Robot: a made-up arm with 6 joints.
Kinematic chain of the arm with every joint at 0, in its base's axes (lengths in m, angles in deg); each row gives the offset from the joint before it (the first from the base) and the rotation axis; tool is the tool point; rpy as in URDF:
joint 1: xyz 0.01 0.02 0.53 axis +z
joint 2: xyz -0.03 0 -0.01 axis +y
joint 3: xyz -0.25 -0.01 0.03 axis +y
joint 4: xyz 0.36 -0.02 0.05 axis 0.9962 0 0.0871
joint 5: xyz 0.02 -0.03 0 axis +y
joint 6: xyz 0.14 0 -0.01 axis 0.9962 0 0.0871
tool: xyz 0 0 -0.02 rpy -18.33 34.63 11.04
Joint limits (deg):
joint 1: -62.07..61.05
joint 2: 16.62..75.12
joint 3: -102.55..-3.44
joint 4: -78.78..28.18
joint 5: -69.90..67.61
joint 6: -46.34..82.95
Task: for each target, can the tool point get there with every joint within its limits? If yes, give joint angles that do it. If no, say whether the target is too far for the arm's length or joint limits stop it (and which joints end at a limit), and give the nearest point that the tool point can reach.
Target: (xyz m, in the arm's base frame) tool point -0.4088 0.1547 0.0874
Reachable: no: joint limits stop it (at a limit: joint 1, joint 2, joint 3, joint 6) | nearest point -0.0775 -0.0257 0.3416 | short by 0.455 m
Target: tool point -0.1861 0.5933 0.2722
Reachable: no: joint limits stop it (at a limit: joint 1, joint 2, joint 4, joint 5) | nearest point 0.0675 0.2838 0.4282 | short by 0.429 m
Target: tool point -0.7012 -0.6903 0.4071
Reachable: no: too far | nearest point -0.0452 -0.2572 0.4830 | short by 0.790 m
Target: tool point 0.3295 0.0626 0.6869
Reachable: yes | joints 17.51 37.92 -29.49 -6.44 -17.53 12.64
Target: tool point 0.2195 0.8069 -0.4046
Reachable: no: too far | nearest point 0.1333 0.2308 0.3447 | short by 0.949 m
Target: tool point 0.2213 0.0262 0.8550
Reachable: yes | joints 31.95 21.27 -50.23 -22.05 30.24 -30.85
